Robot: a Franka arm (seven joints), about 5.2 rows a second.
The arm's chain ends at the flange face. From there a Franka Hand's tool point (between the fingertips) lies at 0.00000 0.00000 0.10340 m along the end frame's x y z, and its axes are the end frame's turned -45 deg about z.
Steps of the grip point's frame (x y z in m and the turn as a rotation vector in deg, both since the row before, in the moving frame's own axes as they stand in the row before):
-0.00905 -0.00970 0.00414 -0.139 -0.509 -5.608
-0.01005 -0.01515 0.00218 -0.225 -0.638 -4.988
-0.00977 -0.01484 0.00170 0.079 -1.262 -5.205
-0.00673 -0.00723 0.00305 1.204 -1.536 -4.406
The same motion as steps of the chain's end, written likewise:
-0.01283 -0.00131 0.00414 -0.458 -0.262 -5.608
-0.01734 -0.00473 0.00219 -0.610 -0.292 -4.988
-0.01576 -0.00517 0.00173 -0.837 -0.948 -5.205
-0.00640 -0.00091 0.00311 -0.235 -1.937 -4.406

